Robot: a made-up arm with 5 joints.
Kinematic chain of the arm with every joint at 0, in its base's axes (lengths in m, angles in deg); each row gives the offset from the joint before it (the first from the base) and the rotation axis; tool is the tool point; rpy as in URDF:
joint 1: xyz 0.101 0 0.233 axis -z
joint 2: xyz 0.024 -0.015 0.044 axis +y
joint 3: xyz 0.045 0 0.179 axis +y
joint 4: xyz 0.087 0 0.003 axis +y
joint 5: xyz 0.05 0.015 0 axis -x
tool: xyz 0 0 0 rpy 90 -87.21 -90
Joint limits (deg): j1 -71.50..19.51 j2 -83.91..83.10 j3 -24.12..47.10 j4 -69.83..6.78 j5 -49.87..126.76
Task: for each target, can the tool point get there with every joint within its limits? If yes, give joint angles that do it. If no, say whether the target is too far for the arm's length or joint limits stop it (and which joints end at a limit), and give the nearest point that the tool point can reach.
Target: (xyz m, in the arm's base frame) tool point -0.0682 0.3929 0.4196
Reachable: no: too far | nearest point 0.1942 0.2787 0.4075 | short by 0.286 m
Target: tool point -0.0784 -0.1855 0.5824
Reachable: no: too far | nearest point -0.0237 -0.1290 0.4972 | short by 0.116 m
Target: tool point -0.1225 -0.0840 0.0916
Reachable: no: joint limits stop it (at a limit: joint 1, joint 2, joint 3, joint 4) | nearest point 0.1380 0.1107 0.1513 | short by 0.331 m
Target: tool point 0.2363 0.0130 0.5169
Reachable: yes | joints -5.51 -18.23 -4.50 -0.14 -21.91
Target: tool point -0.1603 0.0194 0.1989
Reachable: no: joint limits stop it (at a limit: joint 2, joint 3, joint 4) | nearest point -0.1273 0.0170 0.4244 | short by 0.228 m
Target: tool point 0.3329 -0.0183 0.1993
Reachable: yes | joints 4.51 63.74 35.90 -62.37 108.69
